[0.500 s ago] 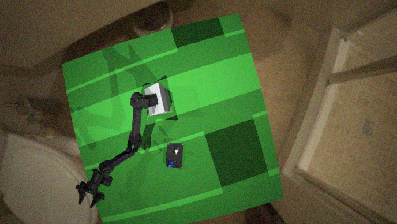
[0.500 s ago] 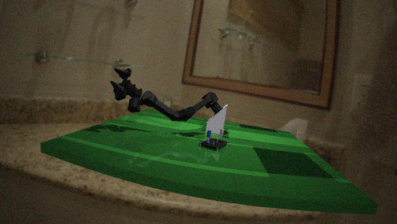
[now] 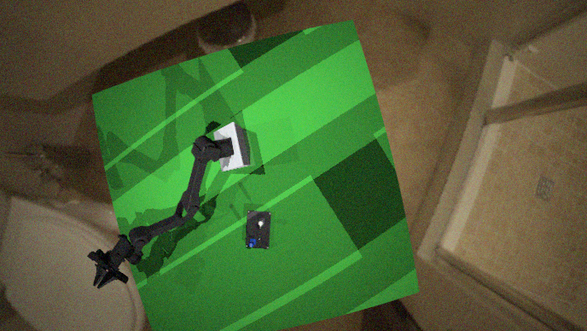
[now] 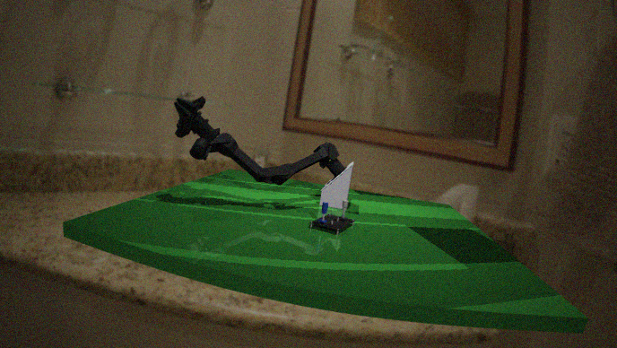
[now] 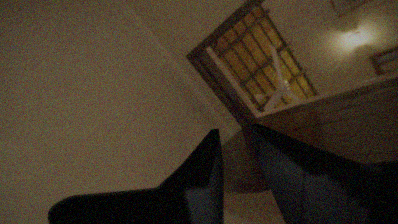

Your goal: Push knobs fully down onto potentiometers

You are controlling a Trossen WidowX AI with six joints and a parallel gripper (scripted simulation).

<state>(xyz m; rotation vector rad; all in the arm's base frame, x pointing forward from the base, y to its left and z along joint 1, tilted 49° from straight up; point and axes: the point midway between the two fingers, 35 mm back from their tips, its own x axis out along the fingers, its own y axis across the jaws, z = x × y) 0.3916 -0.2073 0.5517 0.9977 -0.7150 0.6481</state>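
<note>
Right now my gripper tip is 10 cm past the grey knob, 63 cm to the right of it and 27 cm above it. Also, from my gripper tip: blue knob: 2 cm behind, 57 cm to the left, 28 cm below.
</note>
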